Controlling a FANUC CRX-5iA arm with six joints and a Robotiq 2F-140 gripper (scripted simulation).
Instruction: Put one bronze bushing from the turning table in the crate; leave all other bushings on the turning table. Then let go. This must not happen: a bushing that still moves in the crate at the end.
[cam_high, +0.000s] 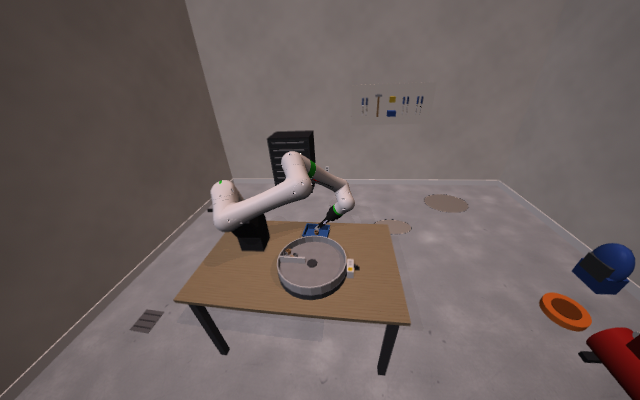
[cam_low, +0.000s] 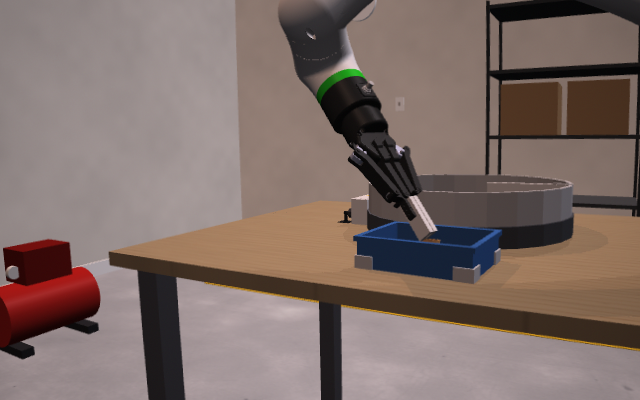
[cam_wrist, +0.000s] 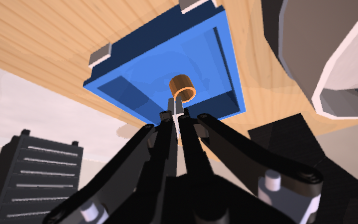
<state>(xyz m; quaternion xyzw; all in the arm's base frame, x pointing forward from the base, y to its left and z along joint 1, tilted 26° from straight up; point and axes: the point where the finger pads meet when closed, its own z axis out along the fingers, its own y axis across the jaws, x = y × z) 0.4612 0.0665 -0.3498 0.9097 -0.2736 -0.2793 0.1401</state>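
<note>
My gripper is now 20 mm past the blue crate, 10 mm to the left of it and 50 mm above it. From my hand the other things lie so: round grey turning table 10 mm behind, 340 mm to the right, 20 mm below.
</note>
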